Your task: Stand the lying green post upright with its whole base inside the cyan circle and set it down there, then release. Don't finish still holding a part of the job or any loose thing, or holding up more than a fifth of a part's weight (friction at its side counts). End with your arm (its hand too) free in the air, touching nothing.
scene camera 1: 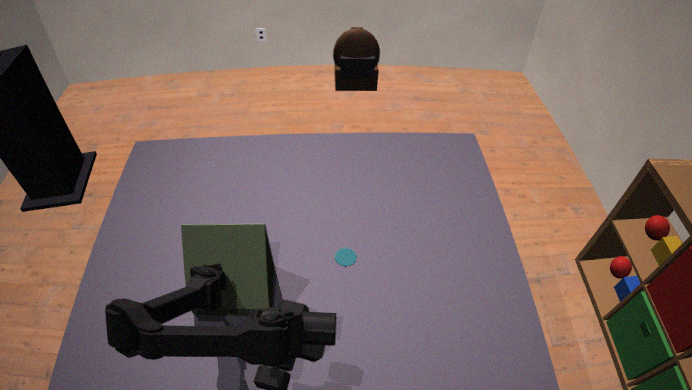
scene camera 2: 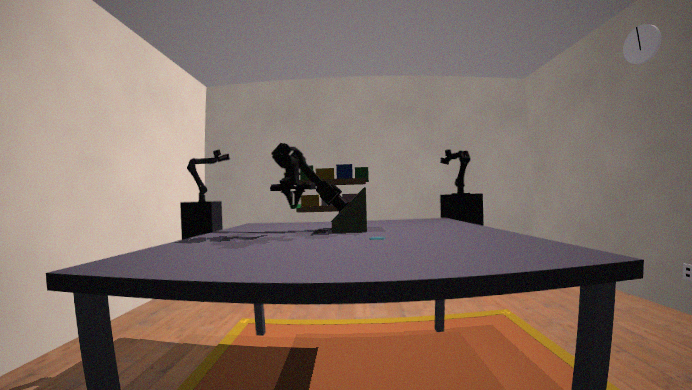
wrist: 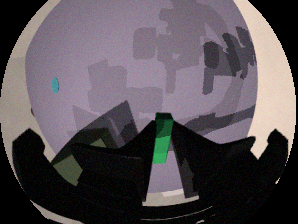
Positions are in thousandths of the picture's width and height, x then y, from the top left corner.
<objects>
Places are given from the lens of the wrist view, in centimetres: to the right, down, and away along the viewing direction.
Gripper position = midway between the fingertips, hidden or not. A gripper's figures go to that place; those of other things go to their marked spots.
my gripper (wrist: 545, 556): 2, 2, 10
green post (wrist: 552, 542): 2, 1, 8
</objects>
